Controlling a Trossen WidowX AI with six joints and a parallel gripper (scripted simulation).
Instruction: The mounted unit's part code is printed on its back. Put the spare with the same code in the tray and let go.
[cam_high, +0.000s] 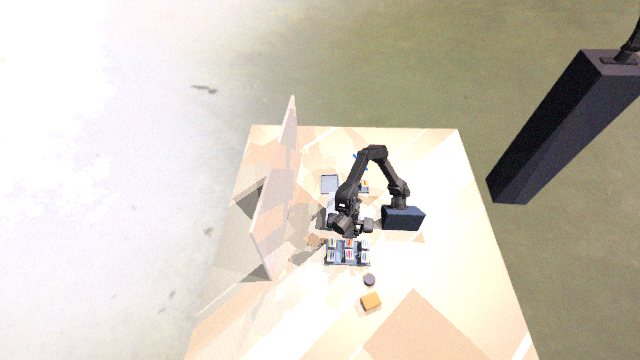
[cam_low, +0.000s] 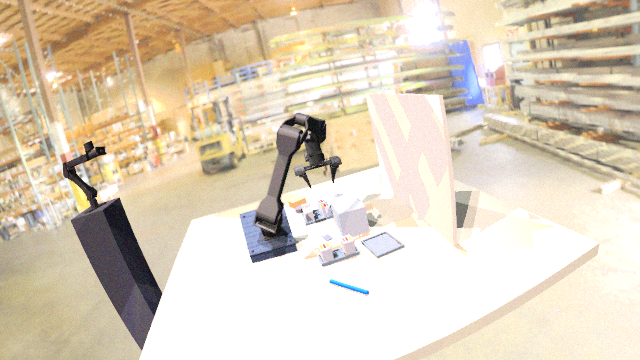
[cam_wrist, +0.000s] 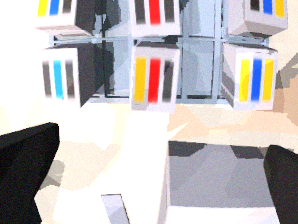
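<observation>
The grey spare block is 100 mm below my gripper tip, 10 mm to the left of it and 10 mm behind it. From my gripper tip the other things lie so: mounted unit: 140 mm to the right, 90 mm below, 50 mm ahead; then orange block: 240 mm to the left, 120 mm below, 110 mm behind; then dark disc: 150 mm to the left, 130 mm below, 100 mm behind.
</observation>
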